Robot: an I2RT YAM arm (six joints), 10 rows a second.
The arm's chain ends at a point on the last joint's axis. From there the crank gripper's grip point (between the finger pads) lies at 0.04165 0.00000 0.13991 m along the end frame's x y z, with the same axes.
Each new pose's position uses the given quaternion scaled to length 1; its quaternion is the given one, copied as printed.
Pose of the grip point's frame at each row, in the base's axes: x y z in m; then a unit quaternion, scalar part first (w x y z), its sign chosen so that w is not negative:
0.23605 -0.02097 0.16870 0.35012 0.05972 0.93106 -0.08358
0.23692 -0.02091 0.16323 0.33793 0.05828 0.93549 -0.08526
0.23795 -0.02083 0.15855 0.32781 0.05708 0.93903 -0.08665
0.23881 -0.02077 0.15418 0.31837 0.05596 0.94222 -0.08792
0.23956 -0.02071 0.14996 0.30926 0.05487 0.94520 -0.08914
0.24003 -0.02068 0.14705 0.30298 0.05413 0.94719 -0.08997
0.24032 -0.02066 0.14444 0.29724 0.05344 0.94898 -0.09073
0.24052 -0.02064 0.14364 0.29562 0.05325 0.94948 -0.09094
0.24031 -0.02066 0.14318 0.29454 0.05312 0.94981 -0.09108
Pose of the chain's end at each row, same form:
0.17737 0.00446 0.29992 0.35012 0.05972 0.93106 -0.08358
0.18171 0.00478 0.29590 0.33793 0.05828 0.93549 -0.08526
0.18563 0.00508 0.29234 0.32781 0.05708 0.93903 -0.08665
0.18919 0.00534 0.28896 0.31837 0.05596 0.94222 -0.08792
0.19257 0.00559 0.28564 0.30926 0.05487 0.94520 -0.08914
0.19485 0.00576 0.28332 0.30298 0.05413 0.94719 -0.08997
0.19680 0.00590 0.28122 0.29724 0.05344 0.94898 -0.09073
0.19747 0.00595 0.28057 0.29562 0.05325 0.94948 -0.09094
0.19757 0.00596 0.28020 0.29454 0.05312 0.94981 -0.09108

